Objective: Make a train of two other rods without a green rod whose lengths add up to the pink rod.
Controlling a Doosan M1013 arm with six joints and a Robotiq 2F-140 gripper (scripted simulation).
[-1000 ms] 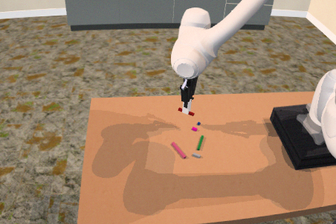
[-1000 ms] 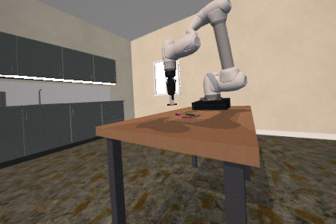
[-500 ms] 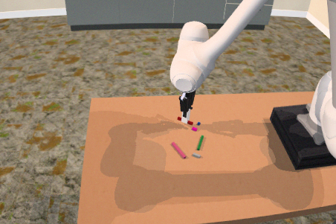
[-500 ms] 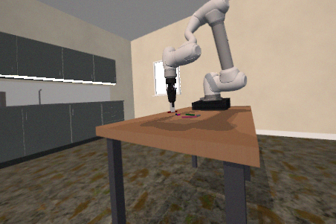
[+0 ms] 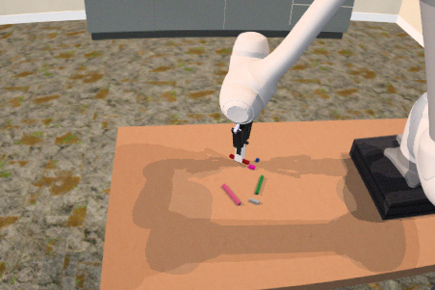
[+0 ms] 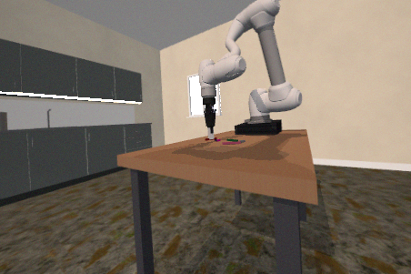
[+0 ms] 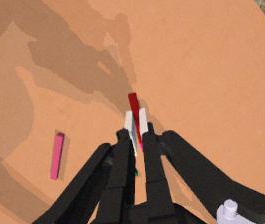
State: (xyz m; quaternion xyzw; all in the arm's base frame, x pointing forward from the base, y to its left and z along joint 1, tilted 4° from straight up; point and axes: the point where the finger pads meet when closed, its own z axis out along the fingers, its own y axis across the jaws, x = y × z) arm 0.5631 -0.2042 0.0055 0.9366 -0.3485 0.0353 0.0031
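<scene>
My gripper is now 30 mm above the red rod. The rest, counted from my hand: blue rod (60 mm behind, 40 mm below); green rod (40 mm behind, 110 mm to the left, 40 mm below); magenta rod (40 mm behind, 30 mm to the left, 40 mm below).
</scene>
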